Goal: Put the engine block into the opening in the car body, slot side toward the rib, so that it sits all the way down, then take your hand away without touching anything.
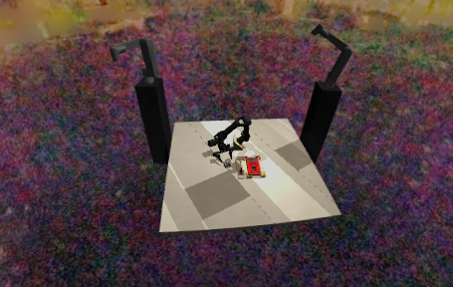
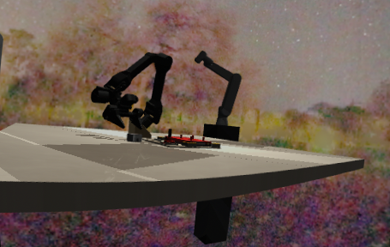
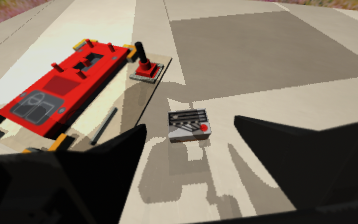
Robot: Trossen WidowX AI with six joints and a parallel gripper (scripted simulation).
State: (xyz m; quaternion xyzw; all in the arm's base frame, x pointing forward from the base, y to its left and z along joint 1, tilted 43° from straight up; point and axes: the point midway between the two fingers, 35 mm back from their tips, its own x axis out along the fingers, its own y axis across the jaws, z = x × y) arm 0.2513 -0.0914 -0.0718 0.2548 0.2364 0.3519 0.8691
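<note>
Now: the grey engine block 4 cm below my gripper tip, 1 cm to the left of it and 1 cm ahead of it.
</note>
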